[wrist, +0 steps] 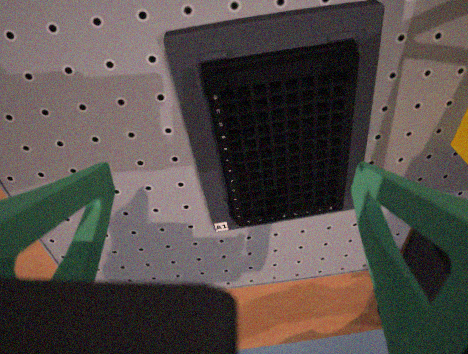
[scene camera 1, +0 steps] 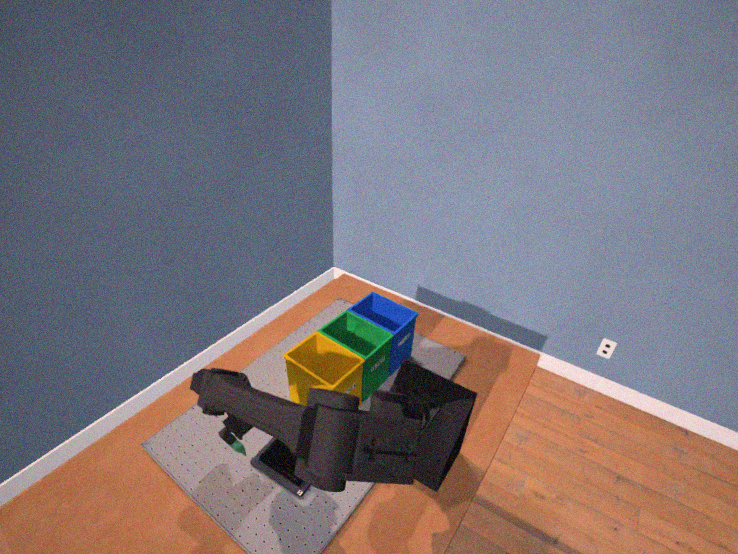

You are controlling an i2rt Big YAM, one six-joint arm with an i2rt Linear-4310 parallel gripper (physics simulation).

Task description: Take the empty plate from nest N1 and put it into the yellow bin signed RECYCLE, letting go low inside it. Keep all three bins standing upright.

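The black gridded plate sits flat in the dark grey nest, which has a small white label at one corner. My gripper is wide open and empty. Its green fingers stand to the left and right of the plate in the wrist view, above the board, with the plate mostly beyond the fingertip line. In the scene view the arm hides part of the nest and plate. The yellow bin stands upright; the arm covers its lower part in the scene view.
The green bin and the blue bin stand upright in a row behind the yellow one. All stand on the grey perforated board. The black arm base is at the right, and walls meet behind the bins.
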